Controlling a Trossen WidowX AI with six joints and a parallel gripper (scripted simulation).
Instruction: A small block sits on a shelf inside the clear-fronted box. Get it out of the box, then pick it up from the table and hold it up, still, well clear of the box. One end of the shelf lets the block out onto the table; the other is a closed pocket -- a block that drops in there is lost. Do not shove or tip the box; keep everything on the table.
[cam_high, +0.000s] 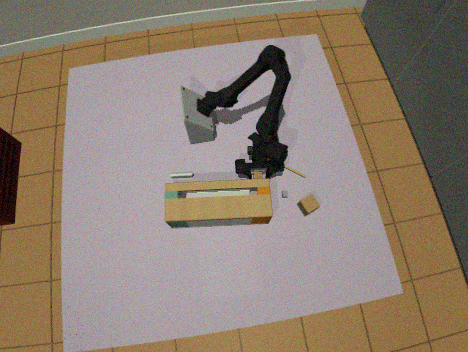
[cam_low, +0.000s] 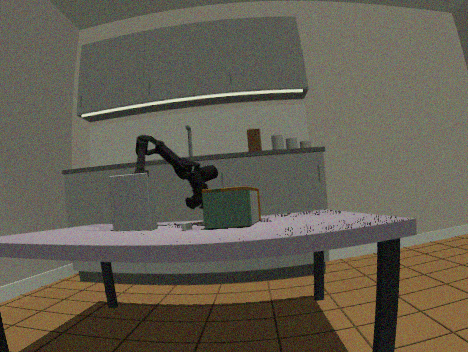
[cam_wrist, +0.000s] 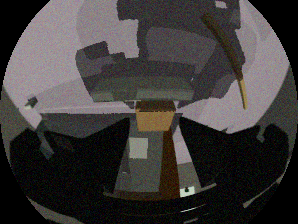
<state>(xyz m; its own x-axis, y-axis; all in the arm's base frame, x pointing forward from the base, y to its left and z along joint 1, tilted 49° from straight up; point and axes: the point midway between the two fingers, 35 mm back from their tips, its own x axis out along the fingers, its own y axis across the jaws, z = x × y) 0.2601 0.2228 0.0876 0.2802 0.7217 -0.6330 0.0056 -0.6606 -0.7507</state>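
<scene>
Now: the tan block 10 mm behind my gripper tip. Also, from my gripper tip: thin wooden stick (60 mm behind, 120 mm to the left, 20 mm below); then box (70 mm ahead, 160 mm to the right, 40 mm above); then grey piece (60 mm ahead, 100 mm to the left, 10 mm below).
</scene>
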